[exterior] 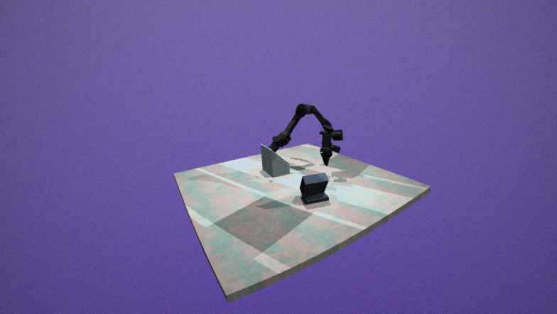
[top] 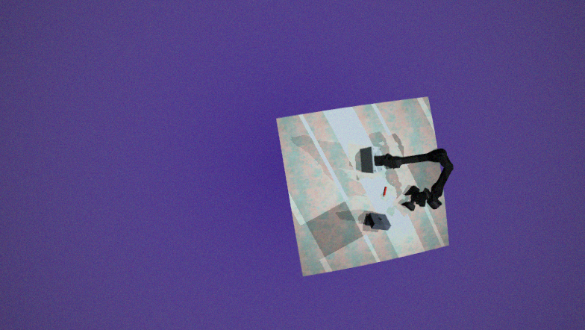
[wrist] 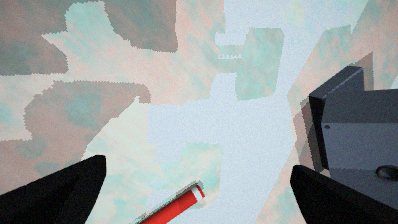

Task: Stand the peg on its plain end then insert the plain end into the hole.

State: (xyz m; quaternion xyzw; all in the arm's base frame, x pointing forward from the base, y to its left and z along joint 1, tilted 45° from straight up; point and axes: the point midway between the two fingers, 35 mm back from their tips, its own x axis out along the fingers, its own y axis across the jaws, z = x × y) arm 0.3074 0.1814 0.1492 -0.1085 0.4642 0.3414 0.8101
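My gripper tip is now 9 cm to the left of the red peg, 9 cm above it and 4 cm past it. From my gripper tip the other things lie so: sloped grey panel (20 cm to the right, 15 cm ahead, 2 cm below).
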